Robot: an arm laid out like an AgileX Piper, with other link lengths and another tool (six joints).
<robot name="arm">
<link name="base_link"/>
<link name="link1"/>
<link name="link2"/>
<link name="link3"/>
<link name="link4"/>
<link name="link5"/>
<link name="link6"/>
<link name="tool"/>
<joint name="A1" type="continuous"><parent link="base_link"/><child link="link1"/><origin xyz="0.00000 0.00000 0.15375" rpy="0.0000 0.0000 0.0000"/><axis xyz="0 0 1"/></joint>
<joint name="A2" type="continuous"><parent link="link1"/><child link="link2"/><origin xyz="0.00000 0.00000 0.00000" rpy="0.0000 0.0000 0.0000"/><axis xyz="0 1 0"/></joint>
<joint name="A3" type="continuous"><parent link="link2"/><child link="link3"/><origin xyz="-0.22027 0.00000 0.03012" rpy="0.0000 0.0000 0.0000"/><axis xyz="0 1 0"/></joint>
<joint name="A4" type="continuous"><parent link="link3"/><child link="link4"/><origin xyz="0.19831 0.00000 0.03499" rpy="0.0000 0.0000 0.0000"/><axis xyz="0.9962 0 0.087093"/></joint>
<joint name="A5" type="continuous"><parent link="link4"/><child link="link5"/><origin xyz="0.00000 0.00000 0.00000" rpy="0.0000 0.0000 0.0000"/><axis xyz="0 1 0"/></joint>
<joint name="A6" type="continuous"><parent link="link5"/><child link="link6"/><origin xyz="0.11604 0.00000 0.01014" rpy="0.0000 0.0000 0.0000"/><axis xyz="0.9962 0 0.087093"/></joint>
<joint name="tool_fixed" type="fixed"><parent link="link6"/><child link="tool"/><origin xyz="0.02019 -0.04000 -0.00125" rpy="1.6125 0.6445 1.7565"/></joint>
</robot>
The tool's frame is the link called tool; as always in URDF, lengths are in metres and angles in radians. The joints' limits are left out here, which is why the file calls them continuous.
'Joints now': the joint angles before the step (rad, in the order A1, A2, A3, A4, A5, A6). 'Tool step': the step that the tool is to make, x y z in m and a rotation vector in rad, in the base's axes. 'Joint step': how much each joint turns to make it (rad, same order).
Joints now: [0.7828, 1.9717, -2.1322, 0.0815, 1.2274, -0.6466]
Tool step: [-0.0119, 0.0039, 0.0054, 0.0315, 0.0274, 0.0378]
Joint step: [0.0109, -0.0299, 0.0160, 0.0521, 0.0125, -0.0151]
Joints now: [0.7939, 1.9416, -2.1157, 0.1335, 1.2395, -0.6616]
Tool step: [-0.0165, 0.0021, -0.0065, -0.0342, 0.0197, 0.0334]
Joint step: [0.0384, -0.0457, 0.0867, -0.0109, -0.0029, 0.0024]
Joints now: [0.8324, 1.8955, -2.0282, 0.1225, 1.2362, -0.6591]
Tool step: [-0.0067, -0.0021, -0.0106, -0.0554, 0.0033, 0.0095]
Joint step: [0.0225, -0.0211, 0.0701, -0.0381, -0.0060, 0.0058]
